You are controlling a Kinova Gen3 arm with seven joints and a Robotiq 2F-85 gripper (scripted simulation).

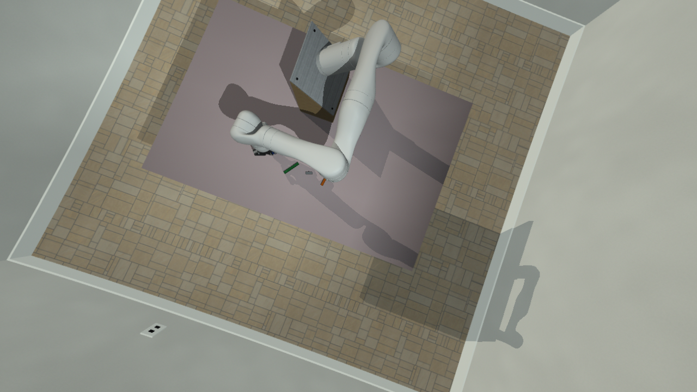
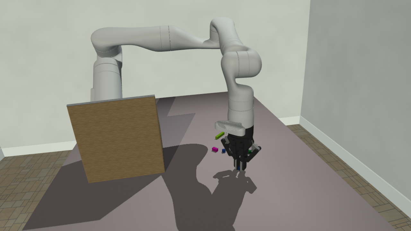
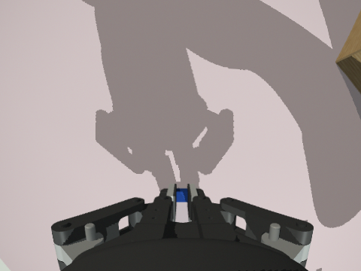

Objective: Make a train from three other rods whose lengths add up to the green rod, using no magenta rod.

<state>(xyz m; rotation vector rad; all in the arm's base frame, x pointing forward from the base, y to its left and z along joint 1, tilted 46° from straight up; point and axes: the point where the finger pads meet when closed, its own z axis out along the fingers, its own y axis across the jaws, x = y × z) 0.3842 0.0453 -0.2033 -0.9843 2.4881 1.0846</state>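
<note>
The grey rod lies 3 cm ahead of my hand, 19 cm to the left of it and 1 cm below it. Round my hand: magenta rod: 5 cm behind, 13 cm to the left, 1 cm below; then green rod: 4 cm ahead, 10 cm to the left, 1 cm below; then lime rod: 1 cm behind, 24 cm to the left, 1 cm below.
</note>
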